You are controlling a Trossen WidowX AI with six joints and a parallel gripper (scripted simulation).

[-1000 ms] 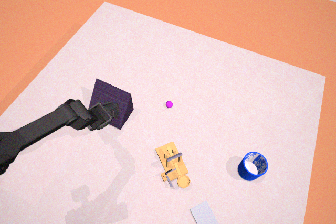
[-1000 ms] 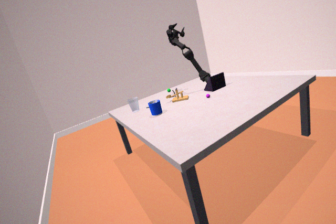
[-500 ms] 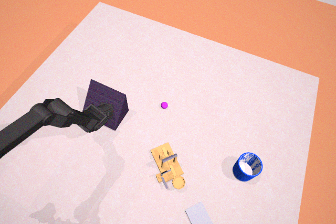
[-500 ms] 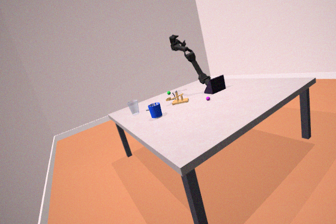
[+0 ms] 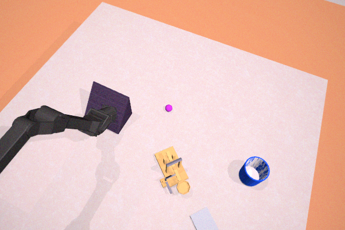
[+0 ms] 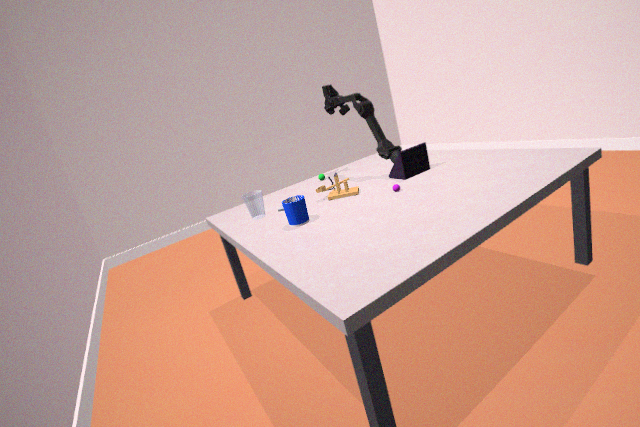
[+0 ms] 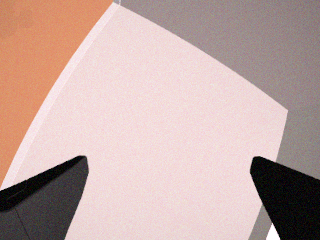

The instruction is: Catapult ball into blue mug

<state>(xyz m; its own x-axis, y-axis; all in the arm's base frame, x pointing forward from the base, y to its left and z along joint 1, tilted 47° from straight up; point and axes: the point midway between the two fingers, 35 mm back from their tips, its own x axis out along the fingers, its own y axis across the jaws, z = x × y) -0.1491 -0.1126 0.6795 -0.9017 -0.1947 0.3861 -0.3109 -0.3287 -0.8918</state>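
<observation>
My gripper tip is now 56 cm short of the wooden catapult, 44 cm to the right of it and 37 cm above it. Round my gripper tip: purple ball: 45 cm ahead, 72 cm to the left, 40 cm below; then green ball: 37 cm ahead, 9 cm to the left, 40 cm below; then grey flat piece: 73 cm ahead, 31 cm to the left, 41 cm below.
</observation>
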